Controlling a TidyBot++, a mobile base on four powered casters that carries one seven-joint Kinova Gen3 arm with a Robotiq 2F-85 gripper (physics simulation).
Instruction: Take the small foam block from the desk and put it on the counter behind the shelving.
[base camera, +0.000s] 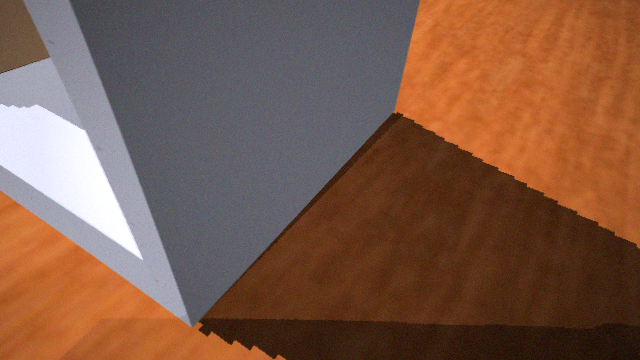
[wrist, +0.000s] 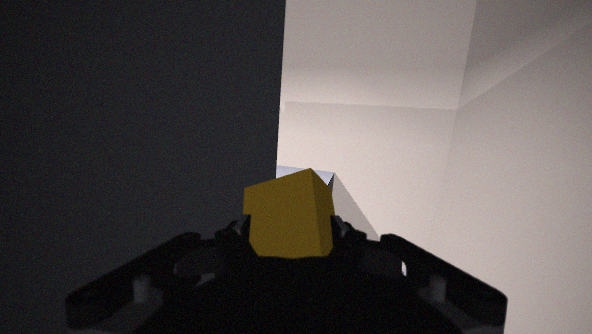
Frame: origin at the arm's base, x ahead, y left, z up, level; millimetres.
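Seen in the pictures: gripper, fingertip midpoint: (wrist: 290, 227).
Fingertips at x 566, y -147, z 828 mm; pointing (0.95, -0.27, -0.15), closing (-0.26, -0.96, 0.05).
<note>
A point is followed by its place in that frame.
The small foam block (wrist: 282, 217) @(x 553, y -136, z 843 mm) is yellow and shows in the lower middle of the wrist view, tilted a little. My gripper (wrist: 290, 227) @(x 566, y -147, z 828 mm) is shut on it, with one dark finger against each side. The block's lower end is hidden behind the gripper's body. The gripper does not show in the base camera view. I cannot make out the desk, or tell which surface is the counter behind the shelving.
A grey upright panel (base camera: 250, 150) @(x 355, y 43, z -249 mm) with a lighter edge stands on the wooden floor (base camera: 525, 75) @(x 801, y -434, z -396 mm) in the base camera view and casts a dark shadow. In the wrist view a large dark surface (wrist: 135, 110) @(x 521, y -65, z 907 mm) fills the left, and pale walls (wrist: 380, 150) @(x 1923, y -1337, z 752 mm) stand at the right.
</note>
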